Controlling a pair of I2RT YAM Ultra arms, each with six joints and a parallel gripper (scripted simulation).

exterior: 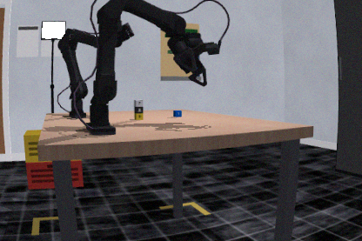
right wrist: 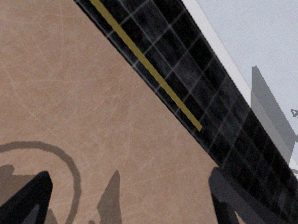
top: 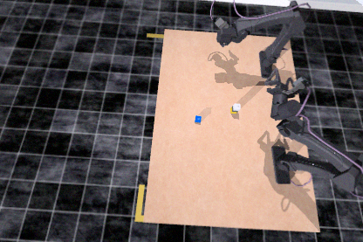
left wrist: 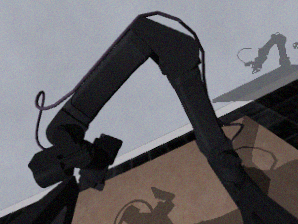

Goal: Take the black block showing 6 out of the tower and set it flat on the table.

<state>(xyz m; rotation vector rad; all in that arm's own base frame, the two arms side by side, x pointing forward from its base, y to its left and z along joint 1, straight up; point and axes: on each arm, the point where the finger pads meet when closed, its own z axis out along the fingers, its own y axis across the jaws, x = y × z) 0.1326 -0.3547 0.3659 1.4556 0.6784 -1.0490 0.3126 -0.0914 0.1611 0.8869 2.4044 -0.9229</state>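
The black block showing 6 lies 43 cm to the left of my right hand, 13 cm below it and 7 cm behind it. Round my right hand: grey block showing 7 (43 cm to the left, 10 cm below, 7 cm behind).
Right now my left hand is 110 mm short of the grey block showing 7, 50 mm to the right of it and 310 mm above it. Round my left hand: black block showing 6 (110 mm ahead, 50 mm to the left, 330 mm below).
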